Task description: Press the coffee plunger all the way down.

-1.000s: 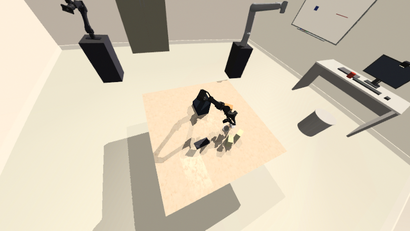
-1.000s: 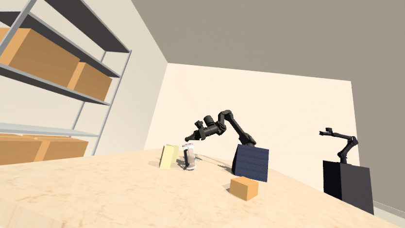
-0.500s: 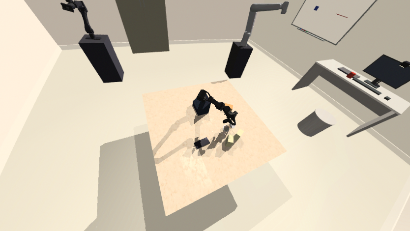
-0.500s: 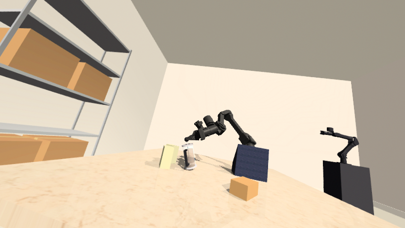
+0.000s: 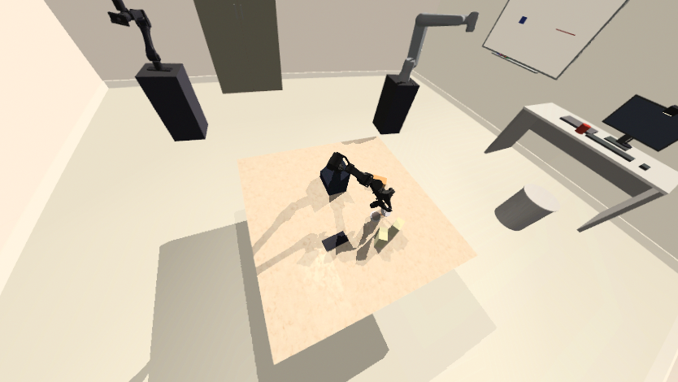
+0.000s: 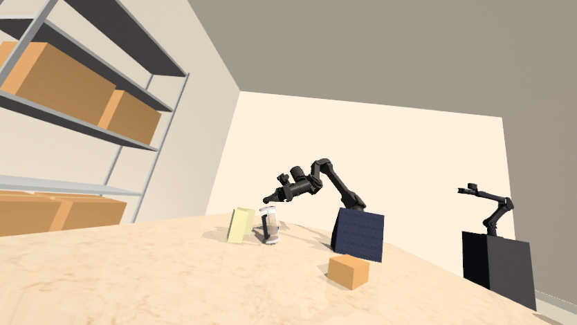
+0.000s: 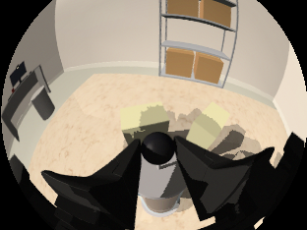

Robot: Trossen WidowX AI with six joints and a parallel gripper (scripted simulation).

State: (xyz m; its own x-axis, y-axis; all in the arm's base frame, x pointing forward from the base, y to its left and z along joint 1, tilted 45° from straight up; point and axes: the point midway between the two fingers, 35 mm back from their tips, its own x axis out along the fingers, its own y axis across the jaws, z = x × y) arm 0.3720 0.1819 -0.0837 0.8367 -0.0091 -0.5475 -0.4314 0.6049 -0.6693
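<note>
Right now my gripper tip is 3 cm past the glass coffee press and 8 cm above it.
</note>
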